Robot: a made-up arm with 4 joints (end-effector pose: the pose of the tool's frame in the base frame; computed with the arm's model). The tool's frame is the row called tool.
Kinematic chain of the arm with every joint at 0, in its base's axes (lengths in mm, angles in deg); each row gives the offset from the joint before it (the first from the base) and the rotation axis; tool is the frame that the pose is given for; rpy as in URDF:
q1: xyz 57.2 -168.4 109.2 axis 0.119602 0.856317 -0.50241
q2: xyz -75.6 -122 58.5 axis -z
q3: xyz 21.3 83 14.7 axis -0.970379 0.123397 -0.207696
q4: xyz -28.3 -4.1 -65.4 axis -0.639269 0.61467 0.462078
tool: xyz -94.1 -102 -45.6 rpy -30.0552 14.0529 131.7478
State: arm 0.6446 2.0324 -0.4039 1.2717
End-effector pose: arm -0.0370 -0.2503 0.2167 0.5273 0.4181 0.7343
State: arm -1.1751 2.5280 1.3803 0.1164
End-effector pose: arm -0.0385 -0.2163 0.2404 0.3310 0.1787 0.7276
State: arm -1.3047 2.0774 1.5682 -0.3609
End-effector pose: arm -0.0712 -0.1916 0.1421 -0.4824 0.2802 0.7628
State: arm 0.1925 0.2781 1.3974 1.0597
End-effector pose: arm 0.0025 -0.1937 0.3159 0.6782 2.0443 1.5312
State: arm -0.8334 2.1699 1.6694 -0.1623
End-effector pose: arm -0.0347 -0.1765 0.2413 0.1040 0.7495 0.6680
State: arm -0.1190 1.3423 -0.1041 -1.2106
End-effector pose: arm 0.1043 -0.2175 -0.0146 -1.4437 -0.6178 0.0243
